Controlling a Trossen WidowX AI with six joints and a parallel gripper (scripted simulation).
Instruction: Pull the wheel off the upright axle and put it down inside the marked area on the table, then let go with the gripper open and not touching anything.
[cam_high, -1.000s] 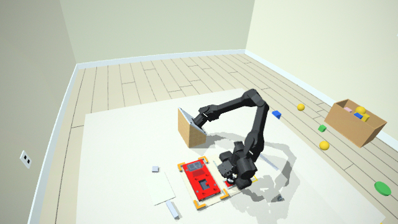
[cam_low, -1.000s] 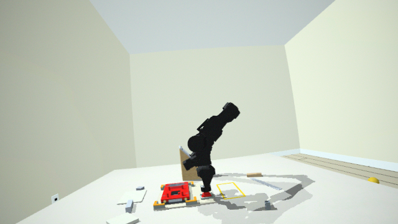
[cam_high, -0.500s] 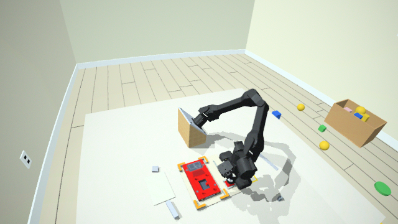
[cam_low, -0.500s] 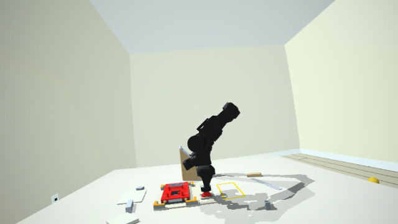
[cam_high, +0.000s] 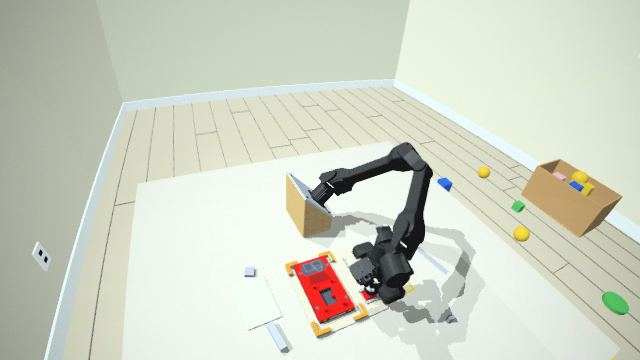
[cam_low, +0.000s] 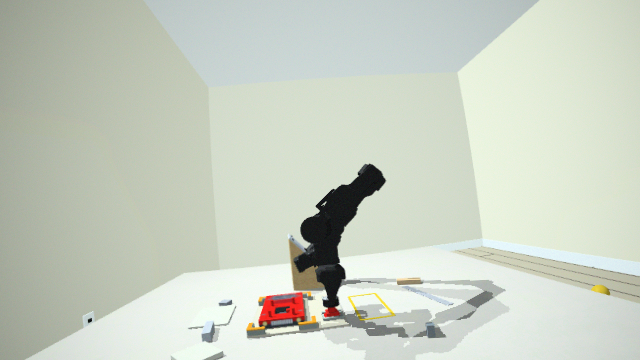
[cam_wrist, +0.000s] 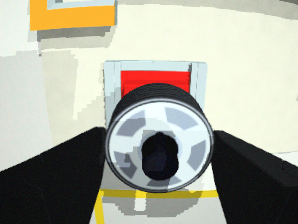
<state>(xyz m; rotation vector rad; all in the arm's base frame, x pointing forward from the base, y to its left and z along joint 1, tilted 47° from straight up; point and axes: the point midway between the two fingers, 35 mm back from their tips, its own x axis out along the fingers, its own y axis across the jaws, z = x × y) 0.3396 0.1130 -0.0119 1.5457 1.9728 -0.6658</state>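
Now: gripper tip right at the wheel. From my gripper tip the other things lie so: white sheet: 330 mm to the right, 60 mm behind, 40 mm below; upright axle: 10 mm below.
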